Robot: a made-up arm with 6 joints.
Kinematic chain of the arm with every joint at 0, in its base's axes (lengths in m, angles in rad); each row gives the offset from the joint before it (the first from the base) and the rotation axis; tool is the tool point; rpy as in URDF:
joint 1: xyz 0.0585 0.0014 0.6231 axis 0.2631 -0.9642 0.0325
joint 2: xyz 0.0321 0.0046 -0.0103 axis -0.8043 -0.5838 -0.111
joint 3: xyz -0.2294 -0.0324 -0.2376 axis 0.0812 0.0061 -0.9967
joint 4: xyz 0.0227 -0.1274 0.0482 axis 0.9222 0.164 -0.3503
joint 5: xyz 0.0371 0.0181 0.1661 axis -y
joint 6: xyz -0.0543 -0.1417 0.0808 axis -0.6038 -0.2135 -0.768
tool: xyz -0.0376 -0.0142 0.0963 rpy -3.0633 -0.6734 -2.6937
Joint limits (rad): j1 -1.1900..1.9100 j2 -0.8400..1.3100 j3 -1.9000..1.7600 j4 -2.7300..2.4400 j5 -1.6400..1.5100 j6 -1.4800..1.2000
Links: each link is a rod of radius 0.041 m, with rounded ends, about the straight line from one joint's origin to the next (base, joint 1, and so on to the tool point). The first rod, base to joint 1, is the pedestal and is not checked.
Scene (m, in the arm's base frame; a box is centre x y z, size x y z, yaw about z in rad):
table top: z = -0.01
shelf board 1: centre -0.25 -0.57 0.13 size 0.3 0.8 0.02 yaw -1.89
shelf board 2: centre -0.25 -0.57 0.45 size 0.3 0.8 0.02 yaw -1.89
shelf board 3: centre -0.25 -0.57 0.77 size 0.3 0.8 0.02 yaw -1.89
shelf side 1: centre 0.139 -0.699 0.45 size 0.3 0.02 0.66 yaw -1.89
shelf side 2: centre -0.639 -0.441 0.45 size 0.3 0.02 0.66 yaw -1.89
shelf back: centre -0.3 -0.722 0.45 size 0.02 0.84 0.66 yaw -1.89
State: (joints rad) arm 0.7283 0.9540 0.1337 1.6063 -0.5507 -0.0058
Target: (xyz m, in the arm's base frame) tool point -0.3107 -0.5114 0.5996
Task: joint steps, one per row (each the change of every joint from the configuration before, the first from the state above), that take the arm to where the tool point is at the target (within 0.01 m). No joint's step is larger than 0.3 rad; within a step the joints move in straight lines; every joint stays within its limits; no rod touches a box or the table.
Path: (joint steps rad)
1: 0.2288 -0.0330 -0.0794 -0.1880 0.0892 0.1149
2: 0.2288 -0.0330 -0.0793 -0.1881 0.0893 0.1148
3: 0.2287 -0.0329 -0.0794 -0.1880 0.0892 0.1149
4: 0.2288 -0.0330 -0.0793 -0.1881 0.0893 0.1149
5: -0.2632 0.0916 -0.0360 -0.0406 -0.0901 -0.0403
6: -0.2633 0.0917 -0.0360 -0.0406 -0.0901 -0.0403
7: -0.2632 0.0916 -0.0361 -0.0406 -0.0901 -0.0403
8: -0.2656 0.1065 0.2095 0.2736 -0.0267 -0.1460
9: -0.2656 0.1065 0.2096 0.2736 -0.0266 -0.1459

